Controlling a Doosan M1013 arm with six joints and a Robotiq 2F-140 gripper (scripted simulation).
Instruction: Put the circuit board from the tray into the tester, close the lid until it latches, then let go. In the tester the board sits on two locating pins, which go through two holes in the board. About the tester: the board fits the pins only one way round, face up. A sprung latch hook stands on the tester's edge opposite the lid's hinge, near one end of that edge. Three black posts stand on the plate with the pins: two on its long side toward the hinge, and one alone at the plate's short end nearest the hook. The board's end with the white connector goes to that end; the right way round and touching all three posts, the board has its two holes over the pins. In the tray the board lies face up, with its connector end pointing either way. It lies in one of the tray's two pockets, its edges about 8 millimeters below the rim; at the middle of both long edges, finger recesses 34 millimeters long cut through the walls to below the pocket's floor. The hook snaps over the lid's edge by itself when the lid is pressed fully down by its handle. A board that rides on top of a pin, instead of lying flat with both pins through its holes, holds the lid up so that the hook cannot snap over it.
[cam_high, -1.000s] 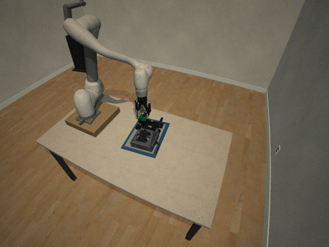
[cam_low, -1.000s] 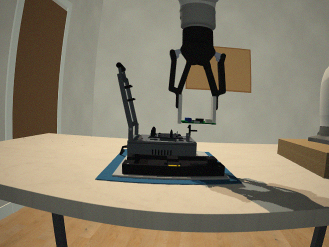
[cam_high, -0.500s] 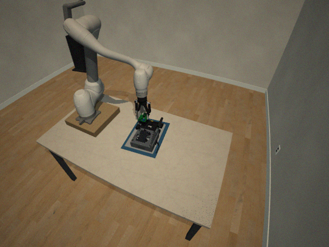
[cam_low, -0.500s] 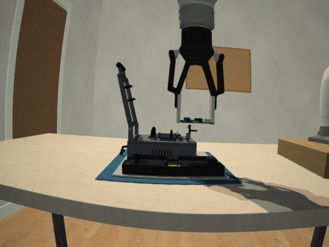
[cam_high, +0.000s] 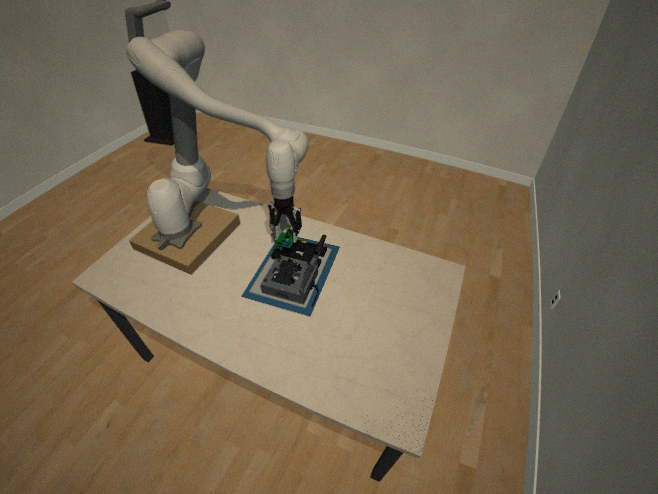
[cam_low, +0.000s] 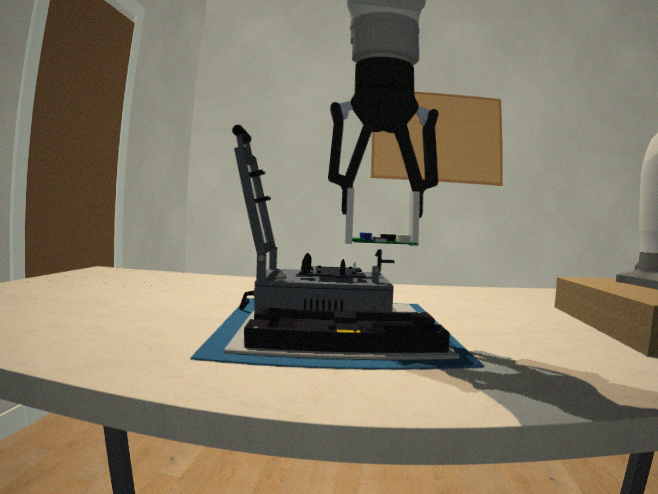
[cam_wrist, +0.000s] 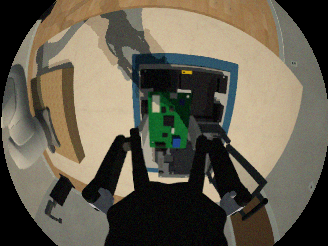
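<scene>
My hand is 8 cm short of the grey tester, 10 cm to the left of it and 3 cm above it. From my hand the other things lie so: green circuit board (2 cm below); then latch hook (1 cm behind, 8 cm to the right, 6 cm below); then tester lid (17 cm ahead, 14 cm to the right, 4 cm above).
</scene>
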